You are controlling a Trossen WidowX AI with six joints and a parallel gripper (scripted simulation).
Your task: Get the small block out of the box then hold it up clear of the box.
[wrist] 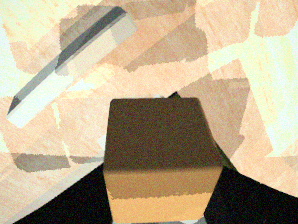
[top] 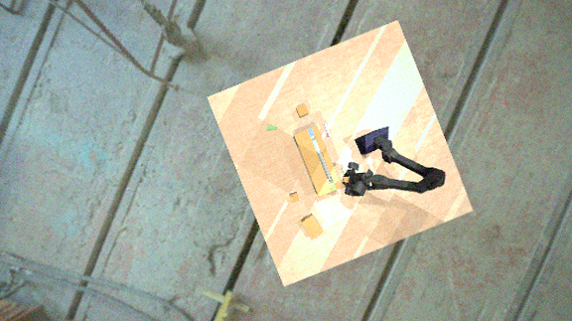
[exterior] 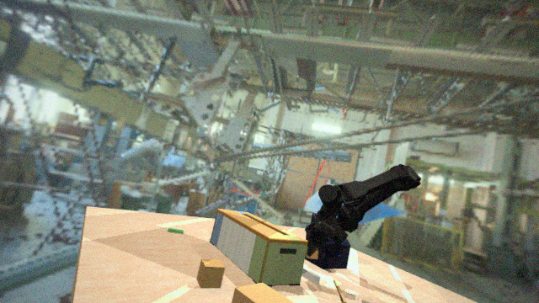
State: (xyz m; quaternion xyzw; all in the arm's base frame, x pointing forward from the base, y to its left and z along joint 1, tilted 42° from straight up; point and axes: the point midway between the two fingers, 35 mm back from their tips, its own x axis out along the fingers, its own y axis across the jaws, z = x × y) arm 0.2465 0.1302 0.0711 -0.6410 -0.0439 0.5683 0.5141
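The thin stick is 80 mm to the left of my gripper tip, 80 mm behind it and 70 mm below it. From my gripper tip the other things lie so: orange-brown block 10 mm to the left, 10 mm behind, 10 mm above; box 160 mm to the right, 70 mm ahead, 20 mm below.
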